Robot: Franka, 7 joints.
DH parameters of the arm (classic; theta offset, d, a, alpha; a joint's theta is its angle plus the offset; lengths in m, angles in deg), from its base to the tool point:
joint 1: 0 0.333 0 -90
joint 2: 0 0 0 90
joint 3: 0 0.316 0.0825 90
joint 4: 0 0 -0.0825 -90
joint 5: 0 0.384 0 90
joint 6: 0 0 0.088 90
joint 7: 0 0.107 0 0
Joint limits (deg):
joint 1: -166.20..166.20
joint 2: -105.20..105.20
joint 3: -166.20..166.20
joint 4: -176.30..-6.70
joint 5: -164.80..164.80
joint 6: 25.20..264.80
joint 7: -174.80..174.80
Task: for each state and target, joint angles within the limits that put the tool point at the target. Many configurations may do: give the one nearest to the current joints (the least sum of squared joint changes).
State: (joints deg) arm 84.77 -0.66 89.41 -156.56 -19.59 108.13 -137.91
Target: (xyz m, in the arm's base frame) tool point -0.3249 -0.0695 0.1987
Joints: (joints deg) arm 94.97 -1.05 100.27 -154.82 -18.44 119.23 -137.91
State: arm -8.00 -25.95 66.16 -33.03 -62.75 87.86 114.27
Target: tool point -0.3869 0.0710 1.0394
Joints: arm 5.91 -40.00 62.73 -15.96 -66.54 91.55 114.27
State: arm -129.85 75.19 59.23 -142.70 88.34 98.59 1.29
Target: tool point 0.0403 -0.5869 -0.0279
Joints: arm -135.73 84.76 41.92 -96.87 96.99 109.82 1.29
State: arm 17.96 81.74 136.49 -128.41 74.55 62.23 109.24
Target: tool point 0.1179 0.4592 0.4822
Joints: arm 9.78 103.39 97.58 -119.58 73.13 58.34 109.24
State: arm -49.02 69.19 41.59 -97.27 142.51 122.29 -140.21
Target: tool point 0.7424 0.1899 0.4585
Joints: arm -27.38 53.65 61.76 -79.09 142.71 118.31 -140.21
